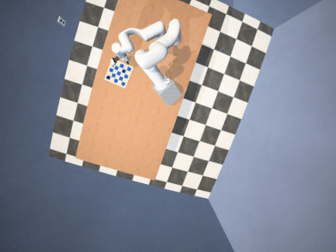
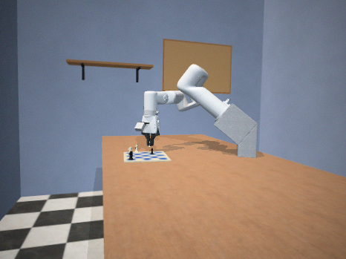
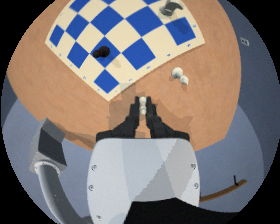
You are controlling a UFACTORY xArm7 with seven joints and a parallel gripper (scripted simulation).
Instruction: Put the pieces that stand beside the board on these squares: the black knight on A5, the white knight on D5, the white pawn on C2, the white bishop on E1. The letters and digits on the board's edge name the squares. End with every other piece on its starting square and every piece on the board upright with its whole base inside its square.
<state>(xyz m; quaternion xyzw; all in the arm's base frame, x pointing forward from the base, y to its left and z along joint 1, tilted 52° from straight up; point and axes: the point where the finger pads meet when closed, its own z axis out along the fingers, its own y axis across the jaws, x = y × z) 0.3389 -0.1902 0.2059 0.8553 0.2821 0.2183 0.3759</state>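
Now: the chessboard 100 mm ahead of my hand, 100 mm to the left of it and 50 mm below it.
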